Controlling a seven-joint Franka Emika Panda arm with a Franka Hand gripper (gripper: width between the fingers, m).
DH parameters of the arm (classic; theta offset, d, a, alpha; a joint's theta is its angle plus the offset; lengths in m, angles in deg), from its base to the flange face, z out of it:
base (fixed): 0 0 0 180
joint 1: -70.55 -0.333 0 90
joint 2: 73.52 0 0 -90
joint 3: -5.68 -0.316 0.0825 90
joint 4: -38.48 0 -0.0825 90
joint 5: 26.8 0.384 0 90
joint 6: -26.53 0 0.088 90
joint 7: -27.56 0.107 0 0
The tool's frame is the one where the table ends.
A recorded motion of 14 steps. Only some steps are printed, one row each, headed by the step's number.
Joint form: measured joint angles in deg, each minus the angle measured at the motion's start. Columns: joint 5, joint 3, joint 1, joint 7, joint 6, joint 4, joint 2.
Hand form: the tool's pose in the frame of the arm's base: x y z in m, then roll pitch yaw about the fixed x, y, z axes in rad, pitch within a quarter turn. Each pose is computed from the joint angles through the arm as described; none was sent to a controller.
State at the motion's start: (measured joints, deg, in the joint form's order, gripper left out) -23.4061 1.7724 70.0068 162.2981 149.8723 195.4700 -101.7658
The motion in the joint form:
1: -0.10 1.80 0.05 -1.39 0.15 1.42 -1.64
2: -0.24 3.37 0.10 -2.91 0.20 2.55 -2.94
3: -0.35 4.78 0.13 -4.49 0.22 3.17 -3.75
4: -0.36 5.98 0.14 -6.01 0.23 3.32 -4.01
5: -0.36 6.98 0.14 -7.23 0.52 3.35 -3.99
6: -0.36 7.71 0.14 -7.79 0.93 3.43 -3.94
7: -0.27 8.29 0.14 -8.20 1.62 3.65 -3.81
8: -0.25 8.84 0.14 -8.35 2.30 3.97 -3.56
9: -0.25 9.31 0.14 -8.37 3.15 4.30 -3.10
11: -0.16 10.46 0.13 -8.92 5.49 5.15 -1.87
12: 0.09 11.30 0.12 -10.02 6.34 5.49 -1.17
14: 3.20 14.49 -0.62 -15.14 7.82 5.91 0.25
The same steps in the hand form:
1: 0.3438 0.0168 0.3591 3.0591 -0.0411 -2.3198
2: 0.3379 0.0077 0.3585 3.0530 -0.0278 -2.3164
3: 0.3346 0.0000 0.3586 3.0473 -0.0144 -2.3091
4: 0.3337 -0.0062 0.3590 3.0412 -0.0023 -2.3004
5: 0.3340 -0.0114 0.3589 3.0384 0.0094 -2.2943
6: 0.3343 -0.0153 0.3585 3.0379 0.0183 -2.2959
7: 0.3345 -0.0183 0.3569 3.0386 0.0272 -2.2991
8: 0.3341 -0.0211 0.3539 3.0370 0.0320 -2.3057
9: 0.3341 -0.0236 0.3498 3.0356 0.0350 -2.3135
11: 0.3340 -0.0295 0.3394 3.0338 0.0444 -2.3252
12: 0.3334 -0.0336 0.3338 3.0261 0.0507 -2.3232
14: 0.3327 -0.0445 0.3236 2.9871 0.1043 -2.3146

